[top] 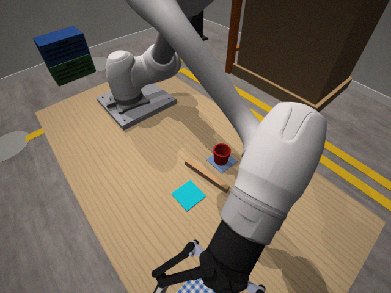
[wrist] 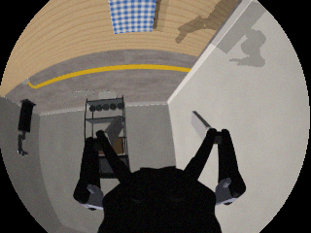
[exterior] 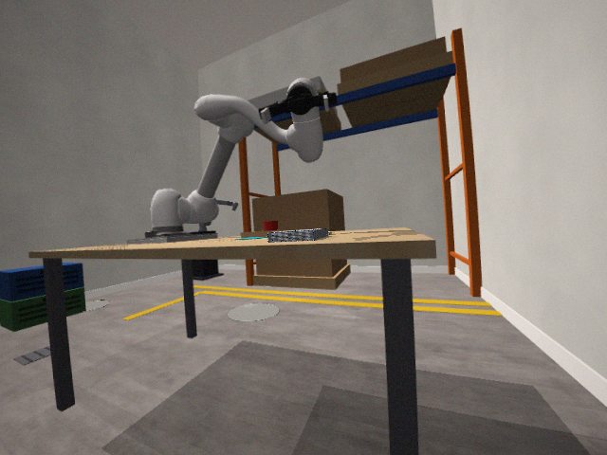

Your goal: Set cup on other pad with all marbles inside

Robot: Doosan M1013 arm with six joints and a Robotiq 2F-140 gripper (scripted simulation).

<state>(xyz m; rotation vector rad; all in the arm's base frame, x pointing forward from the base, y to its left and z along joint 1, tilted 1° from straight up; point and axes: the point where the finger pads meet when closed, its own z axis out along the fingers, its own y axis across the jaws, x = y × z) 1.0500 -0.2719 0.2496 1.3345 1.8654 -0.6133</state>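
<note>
Now: hand 45 cm to the right of the red cup, 44 cm past it and 28 cm above it. From my hand the other things lie so: cyan pad 37 cm behind, 31 cm below, 24 cm to the left; wooden rail 40 cm behind, 35 cm to the left, 30 cm below.
</note>
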